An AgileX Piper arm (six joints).
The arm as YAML. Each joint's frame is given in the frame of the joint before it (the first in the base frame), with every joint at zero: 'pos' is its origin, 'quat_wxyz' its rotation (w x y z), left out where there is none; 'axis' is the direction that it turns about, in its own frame. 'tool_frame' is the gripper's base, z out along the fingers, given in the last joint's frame.
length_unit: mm
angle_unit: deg
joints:
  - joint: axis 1
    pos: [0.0, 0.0, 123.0]
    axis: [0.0, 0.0, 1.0]
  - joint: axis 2
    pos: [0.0, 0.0, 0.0]
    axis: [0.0, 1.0, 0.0]
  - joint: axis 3
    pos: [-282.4, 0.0, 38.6]
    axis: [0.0, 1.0, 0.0]
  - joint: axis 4
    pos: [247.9, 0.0, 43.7]
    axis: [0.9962, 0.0, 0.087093]
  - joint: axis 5
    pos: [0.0, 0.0, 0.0]
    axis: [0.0, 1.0, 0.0]
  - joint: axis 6
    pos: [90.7, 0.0, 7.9]
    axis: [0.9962, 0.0, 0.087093]
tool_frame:
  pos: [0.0, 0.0, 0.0]
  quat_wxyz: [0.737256, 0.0, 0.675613, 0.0]
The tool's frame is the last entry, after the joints.
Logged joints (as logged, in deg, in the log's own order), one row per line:
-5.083 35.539 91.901 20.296 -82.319 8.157
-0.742 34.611 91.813 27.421 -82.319 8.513
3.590 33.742 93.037 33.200 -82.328 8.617
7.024 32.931 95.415 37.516 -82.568 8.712
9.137 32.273 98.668 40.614 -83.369 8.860
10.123 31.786 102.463 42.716 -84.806 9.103
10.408 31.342 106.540 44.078 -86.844 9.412
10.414 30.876 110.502 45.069 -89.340 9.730
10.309 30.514 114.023 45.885 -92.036 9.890
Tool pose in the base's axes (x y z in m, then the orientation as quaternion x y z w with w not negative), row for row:
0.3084 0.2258 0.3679 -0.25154 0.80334 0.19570 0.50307
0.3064 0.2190 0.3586 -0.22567 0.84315 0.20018 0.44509
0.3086 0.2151 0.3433 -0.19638 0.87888 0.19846 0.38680
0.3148 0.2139 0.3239 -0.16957 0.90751 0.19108 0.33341
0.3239 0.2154 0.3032 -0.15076 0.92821 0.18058 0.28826
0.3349 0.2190 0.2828 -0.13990 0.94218 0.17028 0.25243
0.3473 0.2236 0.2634 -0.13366 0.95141 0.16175 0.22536
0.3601 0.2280 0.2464 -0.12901 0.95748 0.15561 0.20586
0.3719 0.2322 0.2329 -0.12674 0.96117 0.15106 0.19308
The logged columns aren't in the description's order. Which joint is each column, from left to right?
Columns, left to right: axis 6, axis 1, axis 2, axis 5, axis 3, axis 4.
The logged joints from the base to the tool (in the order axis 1, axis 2, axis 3, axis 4, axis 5, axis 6), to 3 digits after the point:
35.539 91.901 -82.319 8.157 20.296 -5.083
34.611 91.813 -82.319 8.513 27.421 -0.742
33.742 93.037 -82.328 8.617 33.200 3.590
32.931 95.415 -82.568 8.712 37.516 7.024
32.273 98.668 -83.369 8.860 40.614 9.137
31.786 102.463 -84.806 9.103 42.716 10.123
31.342 106.540 -86.844 9.412 44.078 10.408
30.876 110.502 -89.340 9.730 45.069 10.414
30.514 114.023 -92.036 9.890 45.885 10.309

